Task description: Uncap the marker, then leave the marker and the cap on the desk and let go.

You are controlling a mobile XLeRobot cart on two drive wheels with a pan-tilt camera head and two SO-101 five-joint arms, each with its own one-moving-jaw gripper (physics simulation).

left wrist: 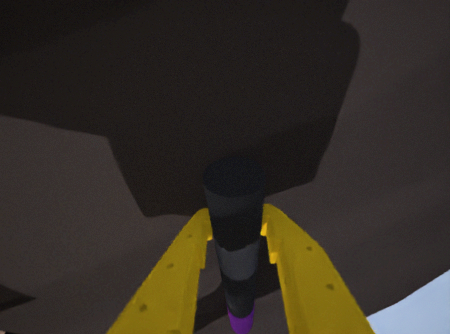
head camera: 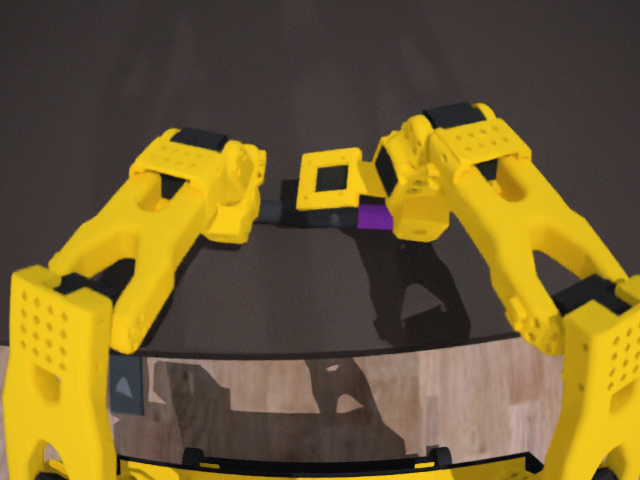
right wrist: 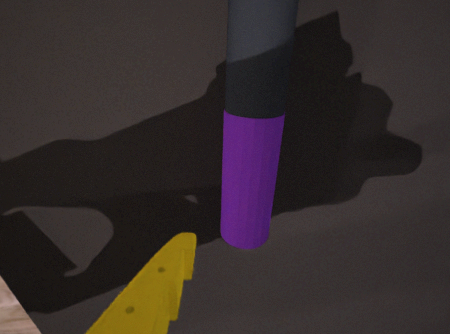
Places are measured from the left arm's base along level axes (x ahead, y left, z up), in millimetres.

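Where they show: left hand, tool point: [left wrist: 212, 219] [head camera: 246, 222]; right hand, tool point: [head camera: 399, 226] [right wrist: 194, 250].
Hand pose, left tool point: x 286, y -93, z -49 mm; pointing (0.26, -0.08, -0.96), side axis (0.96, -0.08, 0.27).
After its pixels a point has its place.
The marker's dark barrel [head camera: 316, 217] @(z -39, x 285, y -151 mm) [left wrist: 237, 225] @(z -36, x 293, y -82 mm) [right wrist: 258, 75] @(z -36, x 288, y -172 mm) lies crosswise between the two arms, held above the desk [head camera: 289, 289] @(z -55, x 229, y -129 mm). The purple cap [head camera: 375, 217] @(z -37, x 284, y -198 mm) [left wrist: 241, 322] @(z -36, x 286, y -193 mm) [right wrist: 250, 180] @(z -35, x 286, y -205 mm) sits on its right end in the head view, flush against the barrel. My left gripper [head camera: 250, 214] [left wrist: 236, 212] @(z -49, x 286, y -93 mm) is shut on the barrel near its plain end, a jaw on each side. My right gripper [head camera: 413, 219] is open by the cap. In the right wrist view its notched jaw [right wrist: 150, 290] stands left of the cap's end, apart from it; the other jaw is out of the picture.
The desk's front edge [head camera: 289, 357] @(z -69, x 175, y -129 mm) runs across the lower head view, with the wooden floor [head camera: 465, 403] @(z -775, x 228, y -478 mm) beyond it. The cart's black and yellow front rim [head camera: 310, 465] is at the bottom. Both arms' shadows fall on the desk and floor.
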